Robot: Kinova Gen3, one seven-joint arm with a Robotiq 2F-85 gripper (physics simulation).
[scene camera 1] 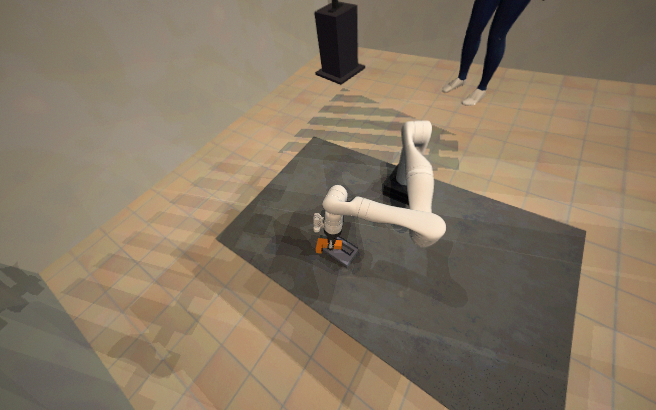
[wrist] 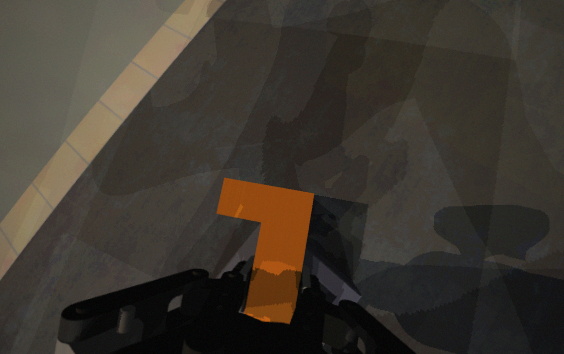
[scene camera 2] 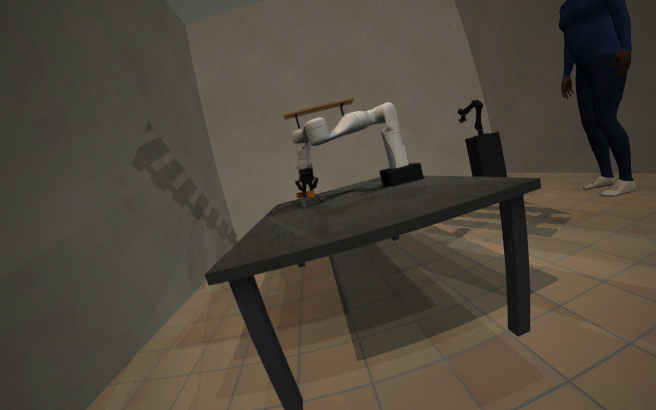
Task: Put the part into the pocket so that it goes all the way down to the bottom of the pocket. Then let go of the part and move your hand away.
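Places are measured from the arm's base along level axes (x ahead, y left, z up), in metres.
Where they show: gripper, between the fingertips: (scene camera 1: 331, 245) (wrist: 277, 273) (scene camera 2: 308, 197); arm's base, origin of its link: (scene camera 1: 405, 178) (scene camera 2: 399, 166).
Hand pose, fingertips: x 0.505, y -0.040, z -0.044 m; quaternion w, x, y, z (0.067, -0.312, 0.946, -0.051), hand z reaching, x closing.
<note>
Each offset is from my fingertips to the top centre of the thing. Level surfaces: height alone.
The orange part @(dz +0.039, dx +0.014, dy +0.003 m) (scene camera 1: 321, 245) (scene camera 2: 310, 193) (wrist: 285, 220) is L-shaped in the wrist view. My gripper (scene camera 1: 331, 245) (scene camera 2: 306, 192) (wrist: 277, 273) is shut on its long arm, with a finger on each side. The short arm of the part sticks out away from the fingers. The grey block with the pocket @(dz +0.001, dx -0.015, dy +0.039 m) (scene camera 1: 348, 259) (scene camera 2: 311, 201) (wrist: 330, 281) is on the table, partly under the part and gripper. In scene camera 1 the part lies over the block's left side and beyond it, and part of the pocket opening shows to the right. The gap between part and block is hard to tell.
The dark table @(dz -0.035 m) (scene camera 1: 480, 310) (scene camera 2: 360, 215) (wrist: 165, 140) has an edge near the block, at the left in scene camera 1. The arm's black base (scene camera 1: 395, 190) (scene camera 2: 401, 174) stands farther back. A black pedestal (scene camera 1: 338, 42) (scene camera 2: 486, 154) and a person (scene camera 1: 492, 40) (scene camera 2: 597, 90) are beyond the table.
</note>
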